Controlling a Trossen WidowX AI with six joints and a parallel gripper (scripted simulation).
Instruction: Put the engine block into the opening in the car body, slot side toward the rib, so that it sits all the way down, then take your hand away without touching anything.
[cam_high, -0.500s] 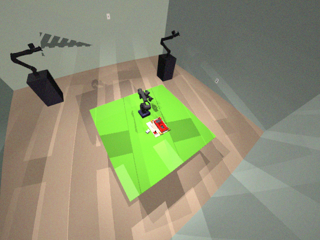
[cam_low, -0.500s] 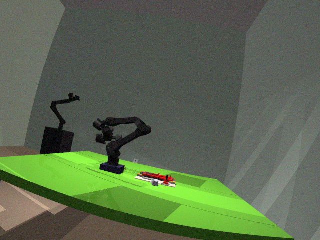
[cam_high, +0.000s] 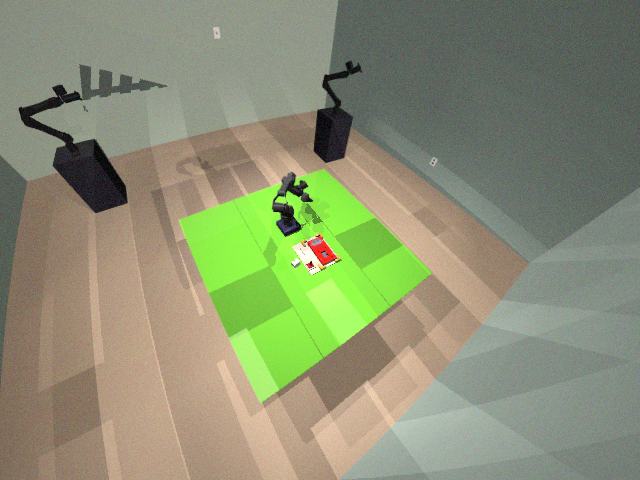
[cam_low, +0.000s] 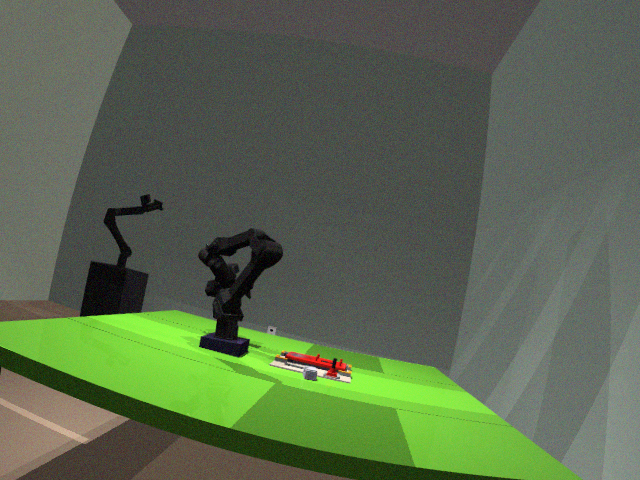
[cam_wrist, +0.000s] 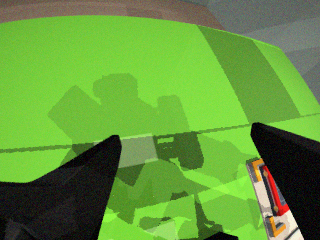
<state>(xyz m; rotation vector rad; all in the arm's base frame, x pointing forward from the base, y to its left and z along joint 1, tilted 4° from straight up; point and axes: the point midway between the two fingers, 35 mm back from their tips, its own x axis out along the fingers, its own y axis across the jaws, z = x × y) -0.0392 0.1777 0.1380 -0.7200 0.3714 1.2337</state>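
Right now my gripper tip is 330 mm short of the engine block, 300 mm to the left of it and 140 mm above it. From my gripper tip the other things lie so: black peg 390 mm ahead, 230 mm to the right, 120 mm below; then beige base plate 340 mm ahead, 150 mm below, 130 mm to the right.
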